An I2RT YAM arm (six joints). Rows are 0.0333 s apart.
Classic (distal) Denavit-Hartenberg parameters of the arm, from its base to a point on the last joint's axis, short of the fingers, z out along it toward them. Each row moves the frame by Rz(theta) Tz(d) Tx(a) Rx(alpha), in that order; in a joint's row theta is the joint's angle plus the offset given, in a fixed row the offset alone. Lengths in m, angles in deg.
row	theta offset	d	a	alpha
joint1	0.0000	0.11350	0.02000	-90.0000
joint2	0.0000	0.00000	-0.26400	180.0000
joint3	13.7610	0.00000	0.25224	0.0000
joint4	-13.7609	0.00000	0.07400	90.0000
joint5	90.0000	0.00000	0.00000	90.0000
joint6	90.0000	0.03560	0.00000	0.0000
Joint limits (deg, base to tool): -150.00..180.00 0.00..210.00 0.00..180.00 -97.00..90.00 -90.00..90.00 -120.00..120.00
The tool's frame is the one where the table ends.
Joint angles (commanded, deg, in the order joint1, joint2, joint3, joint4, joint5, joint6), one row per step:
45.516 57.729 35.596 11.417 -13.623 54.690
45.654 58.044 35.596 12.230 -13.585 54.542
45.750 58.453 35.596 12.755 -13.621 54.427
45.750 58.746 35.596 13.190 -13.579 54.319
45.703 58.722 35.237 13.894 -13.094 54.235
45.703 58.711 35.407 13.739 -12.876 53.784
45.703 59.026 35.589 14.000 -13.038 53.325
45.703 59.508 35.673 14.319 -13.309 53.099
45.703 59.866 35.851 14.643 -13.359 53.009
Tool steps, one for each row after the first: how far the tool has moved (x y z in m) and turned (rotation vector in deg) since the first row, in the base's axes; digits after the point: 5 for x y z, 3 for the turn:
0.00044 0.00122 0.00033 0.277 -0.479 0.127
0.00108 0.00248 -0.00024 0.307 -0.653 0.278
0.00179 0.00318 -0.00055 0.349 -0.849 0.255
0.00204 0.00273 -0.00138 0.509 -1.239 -0.256
0.00222 0.00273 -0.00058 0.272 -1.665 -0.393
0.00296 0.00363 -0.00016 0.152 -2.122 -0.157
0.00393 0.00485 -0.00090 0.018 -2.226 0.150
0.00483 0.00582 -0.00057 0.082 -2.398 0.212

